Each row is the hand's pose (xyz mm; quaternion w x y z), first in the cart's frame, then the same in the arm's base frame.
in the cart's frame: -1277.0 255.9 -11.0 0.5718 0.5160 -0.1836 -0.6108
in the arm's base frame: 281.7 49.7 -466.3 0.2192 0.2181 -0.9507 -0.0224
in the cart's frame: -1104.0 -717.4 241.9 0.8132 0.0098 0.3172 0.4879
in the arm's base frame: -719.3 208.7 -348.1 0.7110 -0.6557 -0.1007 -0.2331
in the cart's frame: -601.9 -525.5 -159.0 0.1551 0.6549 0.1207 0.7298
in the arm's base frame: -464.8 91.9 261.2 0.7520 -0.2249 0.1510 0.6009
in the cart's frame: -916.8 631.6 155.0 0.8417 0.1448 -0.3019 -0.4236
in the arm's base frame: 626.5 405.5 -236.1 0.1122 -0.2486 -0.9418 -0.1968
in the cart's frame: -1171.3 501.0 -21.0 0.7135 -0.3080 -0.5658 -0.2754
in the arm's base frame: 525.4 121.1 -383.5 0.3144 0.5487 0.7412 0.2253
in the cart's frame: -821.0 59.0 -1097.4 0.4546 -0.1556 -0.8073 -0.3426
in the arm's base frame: 262.2 -755.3 416.1 0.5117 0.3750 0.7704 -0.0631
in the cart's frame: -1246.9 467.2 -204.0 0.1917 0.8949 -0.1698 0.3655
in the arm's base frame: 521.3 -79.4 -372.7 0.6016 -0.0114 -0.2805 0.7478
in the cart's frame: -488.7 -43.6 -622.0 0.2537 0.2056 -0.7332 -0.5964
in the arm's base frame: 85.3 -204.0 524.4 0.4305 -0.0754 0.8757 -0.2050
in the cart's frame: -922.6 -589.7 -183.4 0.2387 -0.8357 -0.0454 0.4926
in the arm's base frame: -524.7 -75.6 -14.3 0.2365 0.8138 -0.3851 0.3654
